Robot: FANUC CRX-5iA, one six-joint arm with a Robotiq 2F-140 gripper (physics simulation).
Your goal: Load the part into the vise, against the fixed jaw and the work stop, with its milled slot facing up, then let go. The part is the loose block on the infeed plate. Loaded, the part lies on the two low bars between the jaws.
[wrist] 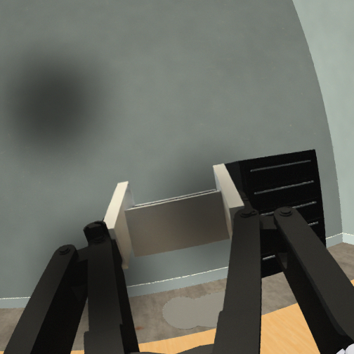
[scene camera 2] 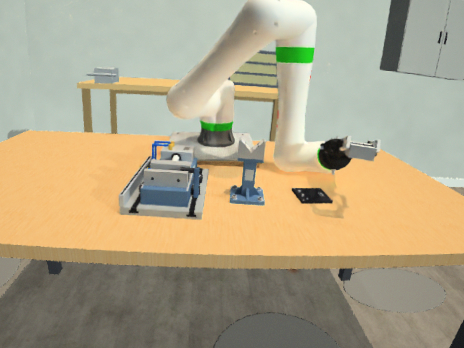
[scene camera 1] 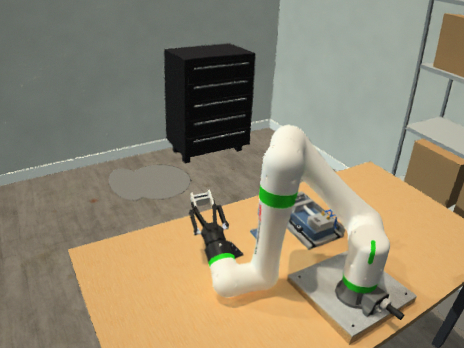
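Where they show: gripper, fingertip midpoint: [scene camera 2: 363,143] [scene camera 1: 199,193]; arm's base, link origin: [scene camera 2: 216,141] [scene camera 1: 355,294].
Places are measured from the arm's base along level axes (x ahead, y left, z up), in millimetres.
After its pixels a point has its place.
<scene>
My gripper [scene camera 1: 202,197] @[x 611, y 267, z 166 mm] [scene camera 2: 362,148] @[x 611, y 267, z 166 mm] [wrist: 173,190] is shut on the part, a grey block [scene camera 2: 364,151] @[x 617, y 269, z 150 mm] [wrist: 179,225], held level between the two pale finger pads. It points outward, high above the table, at the right in scene camera 2. A thin line runs along the block's upper edge in the wrist view; which way the milled slot faces I cannot tell. The vise [scene camera 1: 316,223] @[x 326, y -102, z 62 mm] [scene camera 2: 165,196] @[x 564, y -166, z 11 mm], blue with grey jaws, stands far from the gripper, at the left in scene camera 2. The low bars are hidden. The black infeed plate [scene camera 2: 312,195] @[x 467, y 233, z -25 mm] lies below and left of the gripper.
A blue stand [scene camera 2: 249,175] @[x 482, y 43, z 36 mm] with a V-shaped top stands between vise and black plate. The arm's base sits on a grey plate [scene camera 1: 320,295] @[x 68, y 110, z 1 mm] on the wooden table [scene camera 1: 165,300] @[x 355, y 553, z -33 mm] [scene camera 2: 280,235] @[x 662, y 84, z -33 mm]. A black drawer cabinet [scene camera 1: 217,100] [wrist: 285,175] stands on the floor beyond the table.
</scene>
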